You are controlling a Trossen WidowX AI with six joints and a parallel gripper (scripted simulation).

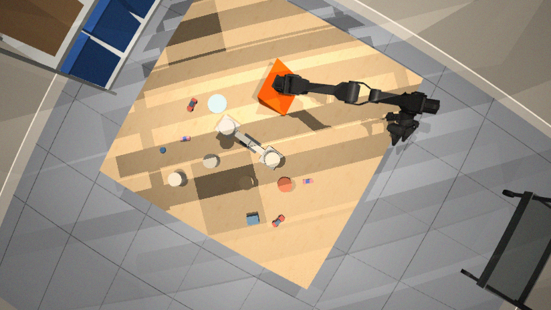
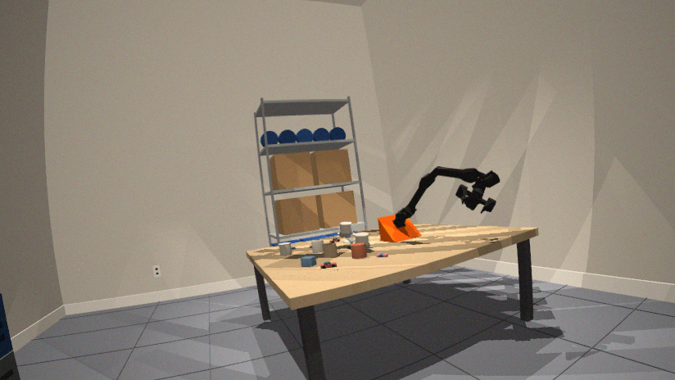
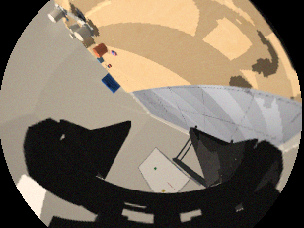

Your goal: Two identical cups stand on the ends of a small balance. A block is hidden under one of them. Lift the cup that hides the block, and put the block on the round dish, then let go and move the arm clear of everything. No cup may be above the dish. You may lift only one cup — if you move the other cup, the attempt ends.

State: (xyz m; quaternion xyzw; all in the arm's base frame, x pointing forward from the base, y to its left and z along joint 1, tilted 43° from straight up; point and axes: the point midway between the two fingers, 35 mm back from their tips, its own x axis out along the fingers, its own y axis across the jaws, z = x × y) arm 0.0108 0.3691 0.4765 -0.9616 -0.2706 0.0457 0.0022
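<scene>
My gripper tip is 300 mm short of the small grey block, 490 mm to the left of it and 130 mm above it. Also, from my gripper tip: round pale blue dish 160 mm ahead, 860 mm to the right, 170 mm below; then terracotta cup 370 mm ahead, 370 mm to the right, 130 mm below; then blue cube 620 mm ahead, 450 mm to the right, 150 mm below.
</scene>
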